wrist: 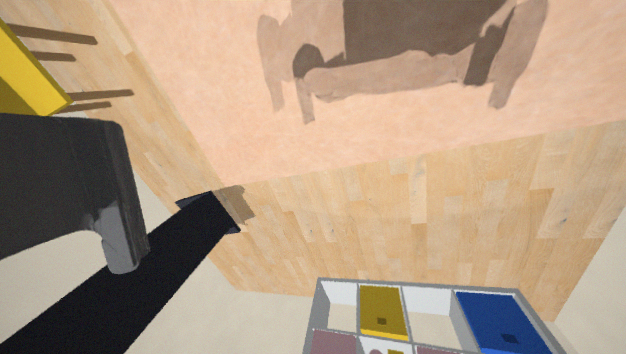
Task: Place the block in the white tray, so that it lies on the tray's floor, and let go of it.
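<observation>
The block and the white tray do not show in the wrist view. One dark grey finger (120, 240) of my gripper, with a lighter grey tip, shows at the left; the other finger is not in view. The gripper is open and holds nothing. It hangs above the table, and a broad dark shadow with several prongs falls on the pink mat (210, 130) at the top.
The wooden table (350, 215) runs along the mat. A black beam (165, 250) reaches from the lower left to the table's edge. A yellow object (30, 75) is at the upper left. A grey-framed shelf unit (420, 286) with yellow and blue boxes stands beyond the table, at the bottom.
</observation>
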